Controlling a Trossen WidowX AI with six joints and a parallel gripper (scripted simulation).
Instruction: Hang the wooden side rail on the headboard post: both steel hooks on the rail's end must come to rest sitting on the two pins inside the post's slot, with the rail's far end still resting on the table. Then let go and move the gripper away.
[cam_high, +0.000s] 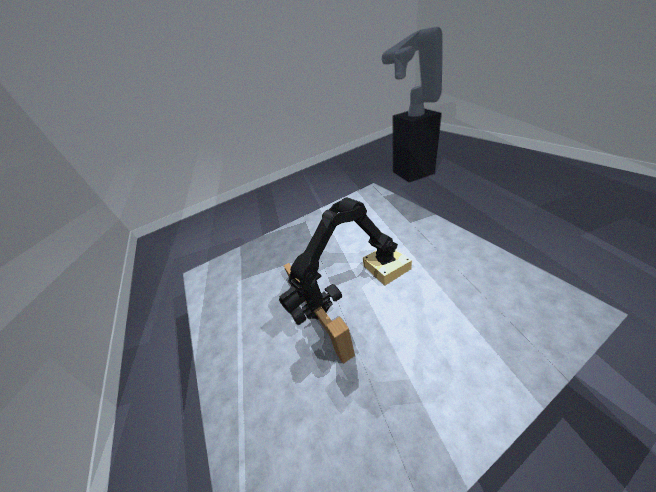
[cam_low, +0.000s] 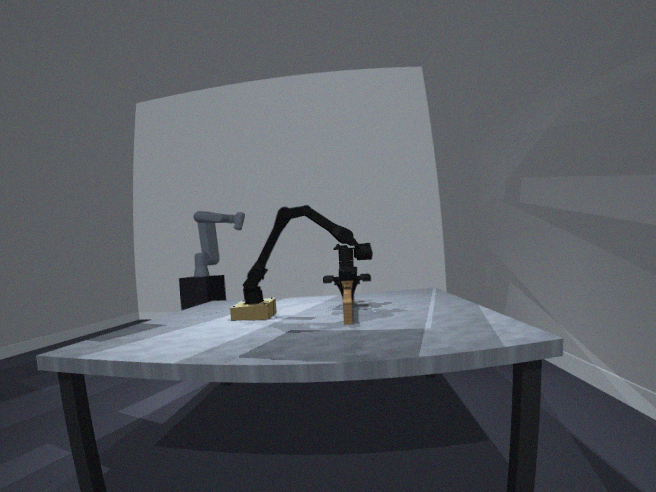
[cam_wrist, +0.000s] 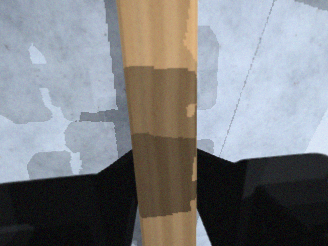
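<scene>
My gripper tip is now 150 mm to the right of the headboard post, 40 mm below it and 30 mm past it.
</scene>
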